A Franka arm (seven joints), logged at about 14 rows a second.
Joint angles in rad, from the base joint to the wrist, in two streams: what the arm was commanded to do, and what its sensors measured. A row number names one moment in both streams.
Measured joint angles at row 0: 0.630, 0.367, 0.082, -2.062, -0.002, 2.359, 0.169
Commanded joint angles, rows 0 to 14: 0.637, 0.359, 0.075, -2.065, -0.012, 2.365, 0.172; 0.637, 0.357, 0.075, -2.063, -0.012, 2.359, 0.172; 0.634, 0.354, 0.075, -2.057, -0.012, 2.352, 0.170; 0.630, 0.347, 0.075, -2.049, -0.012, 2.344, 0.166; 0.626, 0.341, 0.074, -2.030, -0.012, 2.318, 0.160; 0.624, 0.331, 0.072, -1.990, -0.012, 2.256, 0.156; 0.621, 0.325, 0.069, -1.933, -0.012, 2.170, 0.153; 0.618, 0.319, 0.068, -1.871, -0.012, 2.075, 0.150; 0.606, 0.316, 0.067, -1.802, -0.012, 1.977, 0.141; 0.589, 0.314, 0.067, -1.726, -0.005, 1.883, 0.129; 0.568, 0.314, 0.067, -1.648, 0.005, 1.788, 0.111; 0.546, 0.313, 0.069, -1.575, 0.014, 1.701, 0.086; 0.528, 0.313, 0.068, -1.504, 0.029, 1.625, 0.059; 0.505, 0.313, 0.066, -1.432, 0.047, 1.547, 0.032; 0.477, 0.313, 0.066, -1.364, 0.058, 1.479, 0.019
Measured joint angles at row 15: 0.530, 0.295, 0.058, -1.514, 0.023, 1.614, 0.072
